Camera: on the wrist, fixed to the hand. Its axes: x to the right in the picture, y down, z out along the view.
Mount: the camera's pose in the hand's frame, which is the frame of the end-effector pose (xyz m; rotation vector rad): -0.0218 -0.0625 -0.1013 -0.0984 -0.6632 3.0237
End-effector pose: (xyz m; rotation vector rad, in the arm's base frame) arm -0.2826 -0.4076 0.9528 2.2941 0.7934 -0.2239
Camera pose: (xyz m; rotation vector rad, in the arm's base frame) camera -0.3434 -0.3151 1.0017 0.8127 -2.6106 0.4371
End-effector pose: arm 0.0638 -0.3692 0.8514 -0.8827 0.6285 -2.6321
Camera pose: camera 0.0088 -0.2752 0.7986 0.0120 0.6175 0.4006
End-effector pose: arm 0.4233 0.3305 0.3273 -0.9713 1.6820 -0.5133
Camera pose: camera 0.3522 0.2987 0.4200 1.5909 0.7884 1.6201
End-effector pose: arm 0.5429 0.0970 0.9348 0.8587 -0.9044 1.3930
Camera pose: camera 0.6078 0.1789 0.8738 0.5972 1.1742 -1.1425
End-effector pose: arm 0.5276 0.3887 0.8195 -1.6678 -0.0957 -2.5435
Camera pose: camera 0.4367 0.4410 0.7592 -0.4800 1.1824 0.3135
